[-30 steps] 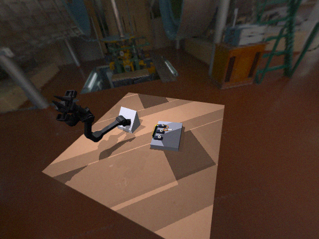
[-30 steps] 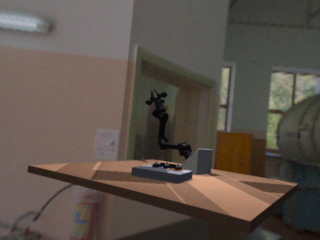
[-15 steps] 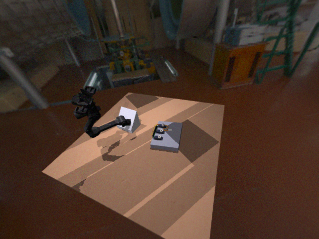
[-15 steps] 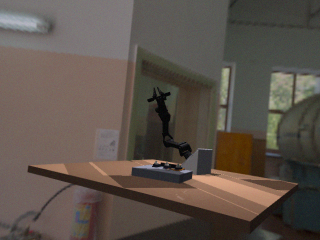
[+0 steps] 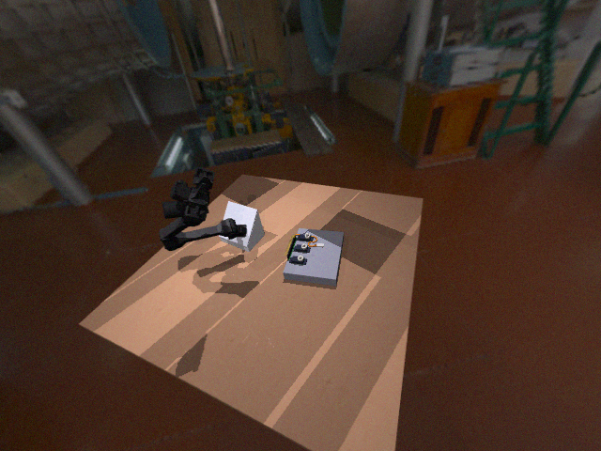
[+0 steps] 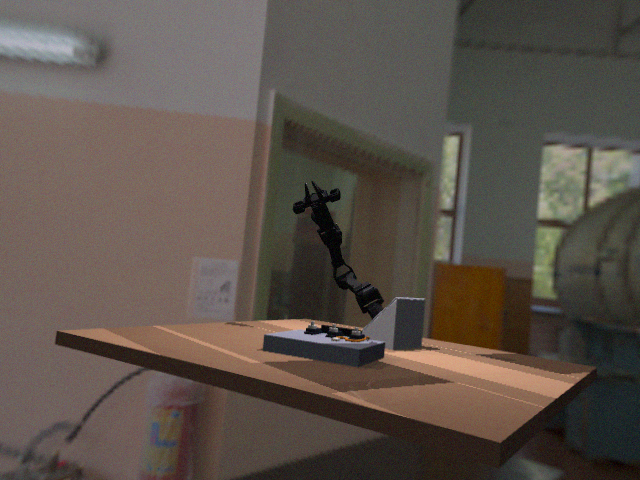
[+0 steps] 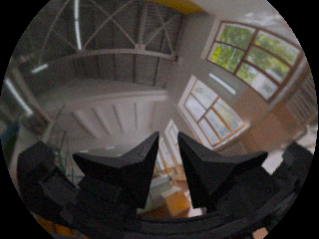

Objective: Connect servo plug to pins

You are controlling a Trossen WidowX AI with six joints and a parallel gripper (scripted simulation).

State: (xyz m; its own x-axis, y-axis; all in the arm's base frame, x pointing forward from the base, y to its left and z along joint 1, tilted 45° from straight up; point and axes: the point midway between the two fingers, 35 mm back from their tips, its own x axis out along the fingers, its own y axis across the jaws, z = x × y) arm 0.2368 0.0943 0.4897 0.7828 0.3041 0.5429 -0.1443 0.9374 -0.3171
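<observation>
Now: the grey printed holder 55 cm below my gripper tip, 28 cm ahead of it and 26 cm to the left of it. Also, from my gripper tip: yellow band (51 cm below, 31 cm to the left, 12 cm ahead).
</observation>
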